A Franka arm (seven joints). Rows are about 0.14 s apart.
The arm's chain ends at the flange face. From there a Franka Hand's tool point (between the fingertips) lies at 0.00 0.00 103.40 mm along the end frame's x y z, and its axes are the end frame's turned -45 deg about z.
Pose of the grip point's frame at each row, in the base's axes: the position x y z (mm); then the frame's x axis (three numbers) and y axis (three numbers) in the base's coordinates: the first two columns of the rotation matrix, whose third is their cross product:
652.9 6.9 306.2 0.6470 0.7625 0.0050 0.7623 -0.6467 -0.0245
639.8 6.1 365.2 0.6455 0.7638 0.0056 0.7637 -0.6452 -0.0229
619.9 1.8 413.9 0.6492 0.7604 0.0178 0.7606 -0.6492 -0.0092
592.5 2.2 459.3 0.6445 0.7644 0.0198 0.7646 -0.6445 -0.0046
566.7 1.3 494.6 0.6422 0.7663 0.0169 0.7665 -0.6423 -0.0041
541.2 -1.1 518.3 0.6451 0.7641 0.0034 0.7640 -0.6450 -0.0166
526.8 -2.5 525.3 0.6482 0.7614 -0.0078 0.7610 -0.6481 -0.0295
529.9 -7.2 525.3 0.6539 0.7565 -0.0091 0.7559 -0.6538 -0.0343
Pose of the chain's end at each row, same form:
654.5 4.9 409.6 0.9965 0.0819 -0.0138 0.0815 -0.9965 -0.0209
641.2 4.1 468.6 0.9965 0.0839 -0.0122 0.0836 -0.9963 -0.0202
619.4 -0.2 517.3 0.9969 0.0786 0.0061 0.0788 -0.9967 -0.0191
591.5 0.3 562.7 0.9964 0.0848 0.0107 0.0849 -0.9962 -0.0173
565.9 -0.3 598.0 0.9961 0.0877 0.0091 0.0879 -0.9960 -0.0148
542.3 -2.5 621.7 0.9964 0.0842 -0.0093 0.0841 -0.9964 -0.0141
529.6 -3.9 628.7 0.9965 0.0801 -0.0264 0.0798 -0.9967 -0.0153
533.2 -8.8 628.6 0.9969 0.0726 -0.0307 0.0721 -0.9972 -0.0178

